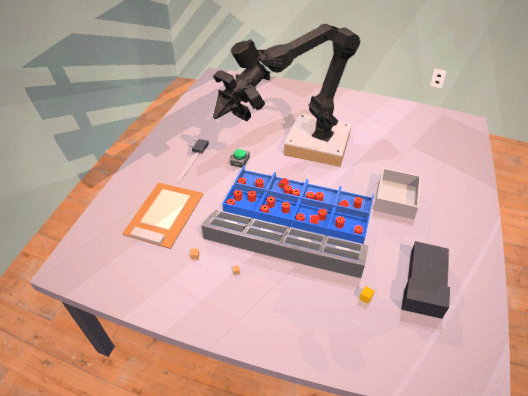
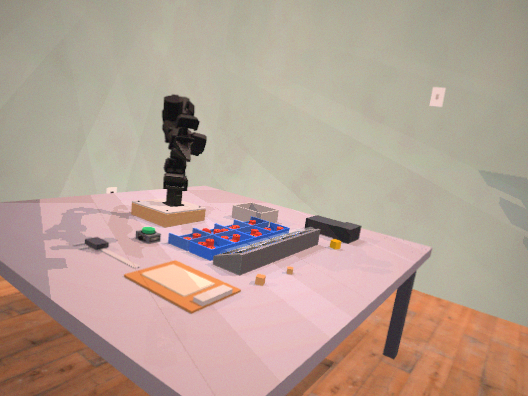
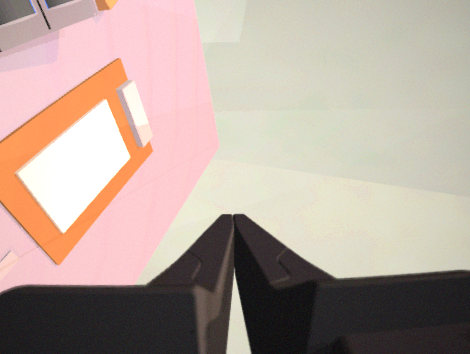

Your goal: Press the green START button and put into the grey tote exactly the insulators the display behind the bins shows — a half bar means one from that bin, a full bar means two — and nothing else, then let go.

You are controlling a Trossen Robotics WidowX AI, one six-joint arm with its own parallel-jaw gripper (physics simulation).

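My gripper [image 1: 216,116] [image 3: 232,225] is shut with nothing between its fingers, high above the table, on the button's side of the arm. The green START button [image 1: 240,154] [image 2: 148,230] sits on a dark base. The blue bins [image 1: 296,218] [image 2: 210,253] stand in two rows of compartments holding red insulators, some upright, some lying. The grey tote [image 1: 398,210] [image 2: 265,215] stands beyond the end of the bins; no insulator shows in it. A long grey housing [image 1: 280,251] [image 2: 280,254] with four windows runs along the bins; no bars can be made out in its windows.
An orange clipboard [image 1: 131,226] [image 2: 187,303] [image 3: 57,254] lies left of the bins. A dark block [image 1: 428,280] [image 2: 332,229], a yellow cube [image 1: 367,295] [image 2: 335,244], two small orange cubes [image 1: 194,254] [image 1: 236,270] and a dark piece [image 1: 200,145] [image 2: 96,243] with a pale strip also lie on the table.
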